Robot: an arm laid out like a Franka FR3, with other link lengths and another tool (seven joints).
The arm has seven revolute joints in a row. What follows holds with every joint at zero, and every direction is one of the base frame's.
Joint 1 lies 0.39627 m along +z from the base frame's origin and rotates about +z.
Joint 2 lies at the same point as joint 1 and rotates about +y.
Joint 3 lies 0.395 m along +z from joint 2 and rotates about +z.
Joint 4 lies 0.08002 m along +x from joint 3 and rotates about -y.
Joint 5 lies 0.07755 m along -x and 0.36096 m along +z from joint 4 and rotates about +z.
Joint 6 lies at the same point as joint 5 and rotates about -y.
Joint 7 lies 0.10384 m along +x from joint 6 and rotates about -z.
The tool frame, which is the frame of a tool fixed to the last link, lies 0.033 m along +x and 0.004 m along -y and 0.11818 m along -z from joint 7; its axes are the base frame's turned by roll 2.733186, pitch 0 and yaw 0.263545 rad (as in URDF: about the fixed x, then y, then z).
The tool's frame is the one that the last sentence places.
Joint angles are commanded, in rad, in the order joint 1, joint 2, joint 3, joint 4, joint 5, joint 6, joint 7. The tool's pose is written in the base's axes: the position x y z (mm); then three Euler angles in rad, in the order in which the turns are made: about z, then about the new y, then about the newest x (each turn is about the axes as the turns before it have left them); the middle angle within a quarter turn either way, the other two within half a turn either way. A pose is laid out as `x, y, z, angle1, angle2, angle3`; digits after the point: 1 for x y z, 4 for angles.
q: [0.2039, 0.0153, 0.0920, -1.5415, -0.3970, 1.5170, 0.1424]
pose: 568.4, 113.7, 762.1, 0.3872, 0.0820, 2.3440
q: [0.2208, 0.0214, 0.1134, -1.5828, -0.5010, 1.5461, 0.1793]
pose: 571.0, 126.5, 748.6, 0.3967, 0.0951, 2.2397
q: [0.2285, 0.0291, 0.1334, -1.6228, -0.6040, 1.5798, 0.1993]
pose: 575.2, 136.1, 735.6, 0.4206, 0.1096, 2.1383
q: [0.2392, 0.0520, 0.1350, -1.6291, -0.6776, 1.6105, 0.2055]
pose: 586.1, 142.7, 727.6, 0.4454, 0.1146, 2.0694
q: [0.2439, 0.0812, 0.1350, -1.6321, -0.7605, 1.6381, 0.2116]
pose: 599.9, 145.6, 717.6, 0.4646, 0.1275, 1.9933
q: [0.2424, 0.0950, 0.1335, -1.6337, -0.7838, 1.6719, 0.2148]
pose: 607.9, 148.0, 713.1, 0.4834, 0.1178, 1.9743
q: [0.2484, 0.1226, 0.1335, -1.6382, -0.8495, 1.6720, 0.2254]
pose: 617.4, 149.8, 699.0, 0.4857, 0.1482, 1.9154
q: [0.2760, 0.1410, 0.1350, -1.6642, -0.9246, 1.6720, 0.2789]
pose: 619.0, 163.9, 682.0, 0.4851, 0.1580, 1.8426
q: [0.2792, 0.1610, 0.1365, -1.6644, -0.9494, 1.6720, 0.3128]
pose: 624.7, 166.6, 672.1, 0.4714, 0.1526, 1.8193
